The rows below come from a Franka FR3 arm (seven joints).
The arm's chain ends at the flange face. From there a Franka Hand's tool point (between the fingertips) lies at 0.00 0.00 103.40 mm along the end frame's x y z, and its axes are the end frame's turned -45 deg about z.
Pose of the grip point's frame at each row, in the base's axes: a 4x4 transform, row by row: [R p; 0 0 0 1], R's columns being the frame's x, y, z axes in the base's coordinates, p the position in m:
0.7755 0.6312 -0.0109 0.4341; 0.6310 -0.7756 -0.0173 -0.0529; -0.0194 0.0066 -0.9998 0.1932; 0 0 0 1
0.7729 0.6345 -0.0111 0.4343; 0.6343 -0.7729 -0.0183 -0.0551; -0.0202 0.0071 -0.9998 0.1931; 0 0 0 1
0.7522 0.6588 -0.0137 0.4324; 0.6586 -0.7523 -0.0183 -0.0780; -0.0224 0.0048 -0.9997 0.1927; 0 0 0 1
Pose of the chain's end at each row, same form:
0.9947 -0.1020 -0.0109 0.4352; -0.1022 -0.9946 -0.0173 -0.0511; -0.0091 0.0184 -0.9998 0.2966; 0 0 0 1
0.9952 -0.0979 -0.0111 0.4354; -0.0980 -0.9950 -0.0183 -0.0532; -0.0093 0.0193 -0.9998 0.2965; 0 0 0 1
0.9977 -0.0660 -0.0137 0.4338; -0.0663 -0.9977 -0.0183 -0.0761; -0.0124 0.0192 -0.9997 0.2961; 0 0 0 1

